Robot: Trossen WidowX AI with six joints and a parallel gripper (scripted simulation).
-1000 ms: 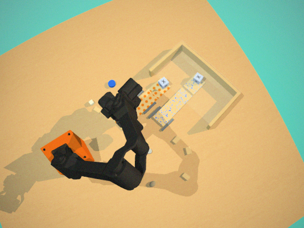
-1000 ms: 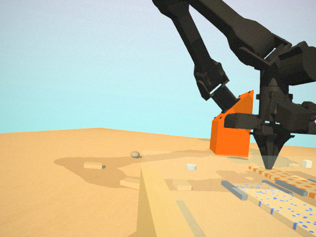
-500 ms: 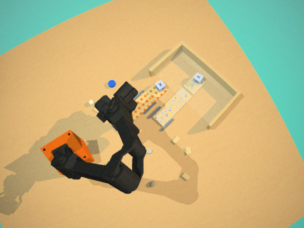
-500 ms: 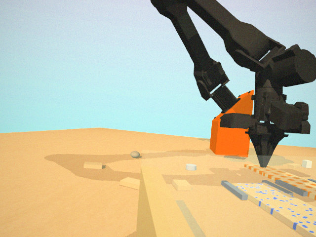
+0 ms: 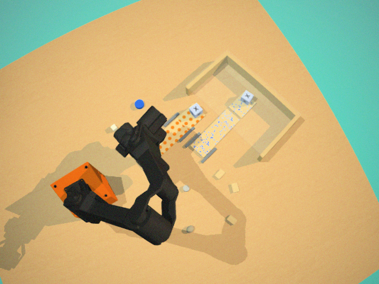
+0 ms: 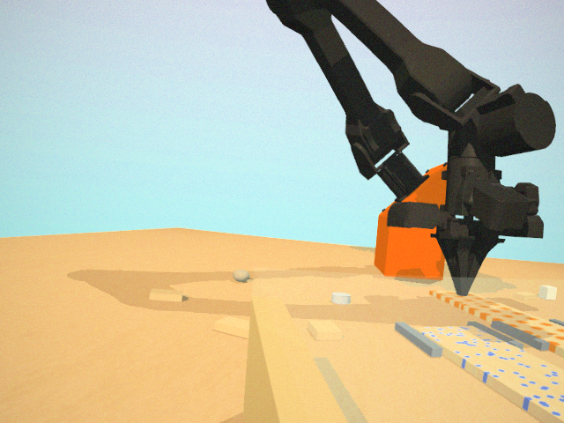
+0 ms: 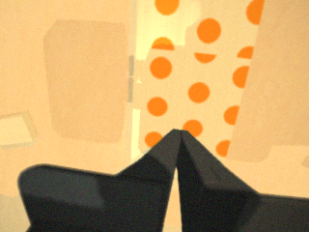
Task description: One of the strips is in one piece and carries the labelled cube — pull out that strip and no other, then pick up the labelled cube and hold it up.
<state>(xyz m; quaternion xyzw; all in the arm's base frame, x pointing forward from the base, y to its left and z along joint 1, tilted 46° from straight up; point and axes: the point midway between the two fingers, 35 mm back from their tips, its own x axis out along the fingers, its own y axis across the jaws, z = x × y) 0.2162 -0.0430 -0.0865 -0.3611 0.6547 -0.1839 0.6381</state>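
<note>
The orange-dotted strip is 100 mm ahead of my gripper tip and 20 mm to the left of it. From my gripper tip the other things lie so: grey pebble: 260 mm to the right, 10 mm ahead; then blue disc: 170 mm to the left, 60 mm ahead.
</note>
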